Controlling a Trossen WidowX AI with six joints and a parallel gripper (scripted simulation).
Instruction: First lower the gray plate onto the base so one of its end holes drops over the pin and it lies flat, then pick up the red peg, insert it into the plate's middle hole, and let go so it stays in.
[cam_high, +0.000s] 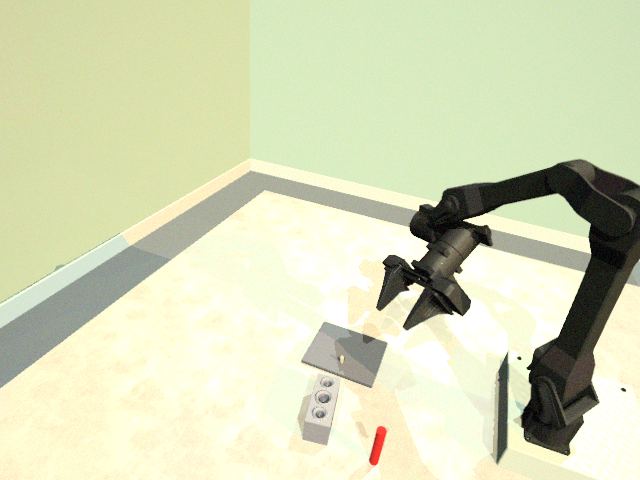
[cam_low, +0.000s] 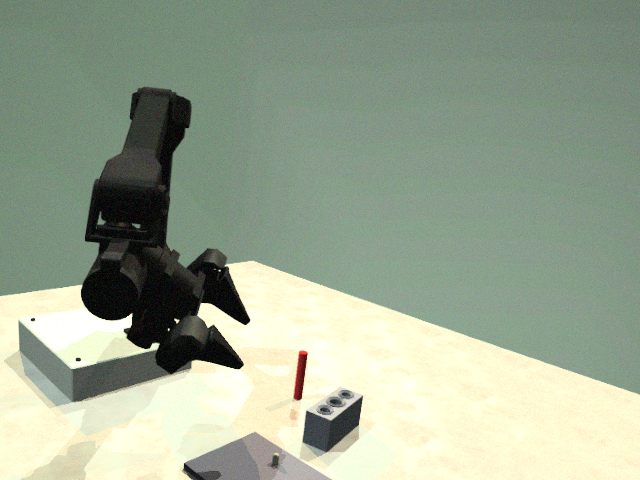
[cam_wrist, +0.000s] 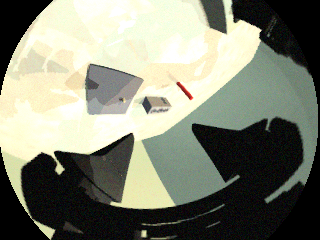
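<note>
Now: the gray plate 6 cm ahead of my gripper tip, 12 cm to the left of it and 11 cm below it. Also, from my gripper tip: red peg (4 cm behind, 16 cm to the left, 11 cm below); dark base (7 cm ahead, 1 cm to the right, 14 cm below).
</note>
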